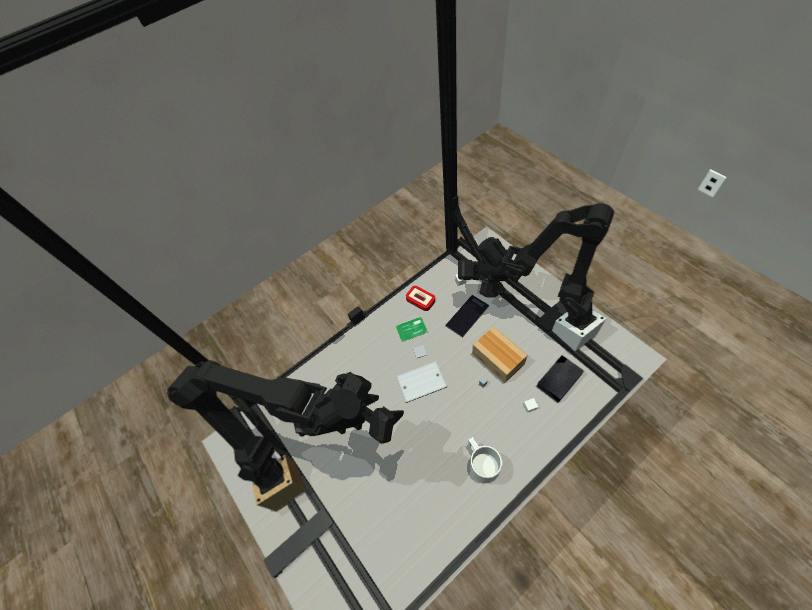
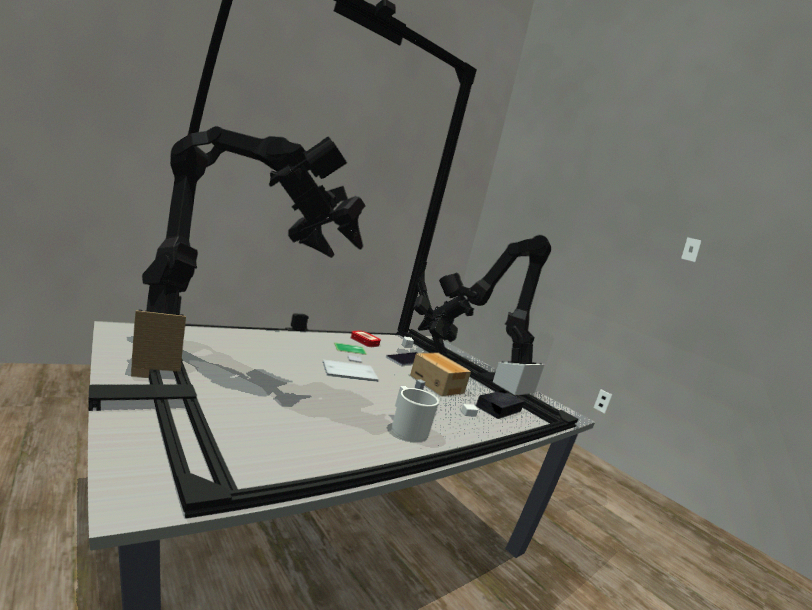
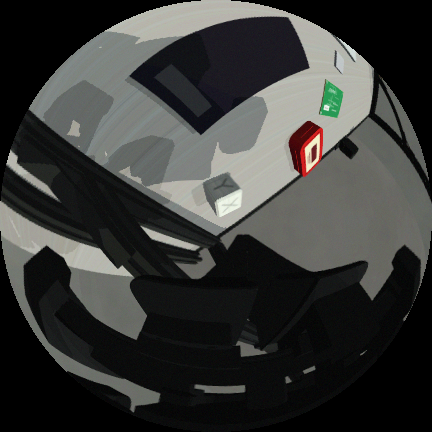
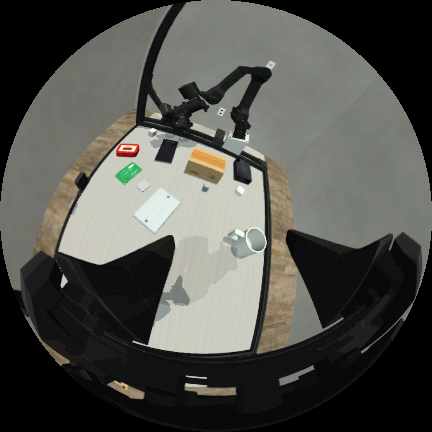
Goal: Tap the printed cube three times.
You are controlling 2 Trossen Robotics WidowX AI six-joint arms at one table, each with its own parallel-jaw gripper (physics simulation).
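Note:
The printed cube [image 3: 223, 196] [image 2: 407, 343] [image 4: 152, 132] is small and grey-white with letters on its faces. It sits near the table's far corner, beside the black frame post. My left gripper [image 1: 468, 274] [image 2: 430, 322] [image 3: 241, 239] is shut and empty. It hovers close over that corner, a little off the cube and not touching it. My right gripper [image 1: 386, 420] [image 2: 338, 239] [image 4: 232, 239] is open and empty, held high above the near left part of the table.
A red case [image 1: 421, 297], a green card [image 1: 411, 328], a dark tablet [image 1: 467, 315], a wooden box [image 1: 499, 352], a white plate [image 1: 422, 381], a black pad [image 1: 560, 378] and a white mug [image 1: 485, 465] lie on the table. Two tiny blocks [image 1: 482, 383] [image 1: 531, 404] lie nearby.

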